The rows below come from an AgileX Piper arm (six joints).
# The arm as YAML. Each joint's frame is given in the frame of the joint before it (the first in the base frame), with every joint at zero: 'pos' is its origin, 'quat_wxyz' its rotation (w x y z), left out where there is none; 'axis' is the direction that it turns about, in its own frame. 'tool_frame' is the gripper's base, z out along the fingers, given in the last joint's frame.
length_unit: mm
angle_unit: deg
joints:
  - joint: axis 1
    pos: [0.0, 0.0, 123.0]
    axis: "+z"
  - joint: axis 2
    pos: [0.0, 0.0, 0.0]
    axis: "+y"
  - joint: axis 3
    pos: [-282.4, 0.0, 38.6]
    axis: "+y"
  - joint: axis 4
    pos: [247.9, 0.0, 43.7]
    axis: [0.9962, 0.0, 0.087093]
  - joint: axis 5
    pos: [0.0, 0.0, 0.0]
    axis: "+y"
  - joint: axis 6
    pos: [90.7, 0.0, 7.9]
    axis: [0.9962, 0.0, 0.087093]
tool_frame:
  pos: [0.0, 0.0, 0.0]
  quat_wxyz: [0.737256, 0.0, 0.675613, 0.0]
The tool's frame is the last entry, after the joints.
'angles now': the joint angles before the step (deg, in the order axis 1, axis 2, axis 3, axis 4, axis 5, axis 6). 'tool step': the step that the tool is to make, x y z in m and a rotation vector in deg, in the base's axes. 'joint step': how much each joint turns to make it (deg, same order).
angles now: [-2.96, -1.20, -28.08, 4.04, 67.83, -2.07]
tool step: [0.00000, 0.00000, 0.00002, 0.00, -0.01, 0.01]
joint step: [0.01, 0.00, 0.00, 0.00, -0.01, 0.00]
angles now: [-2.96, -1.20, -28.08, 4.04, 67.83, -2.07]
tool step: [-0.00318, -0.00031, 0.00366, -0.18, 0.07, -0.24]
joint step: [0.00, 0.00, -1.11, -0.35, 1.16, 0.18]
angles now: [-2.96, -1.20, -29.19, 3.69, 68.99, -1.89]
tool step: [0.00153, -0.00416, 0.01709, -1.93, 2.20, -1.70]
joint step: [0.01, 4.16, -4.01, -2.76, 1.94, 0.31]
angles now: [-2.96, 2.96, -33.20, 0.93, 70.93, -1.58]
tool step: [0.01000, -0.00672, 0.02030, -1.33, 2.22, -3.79]
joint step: [0.00, 6.09, -4.20, -4.12, 0.30, 2.44]
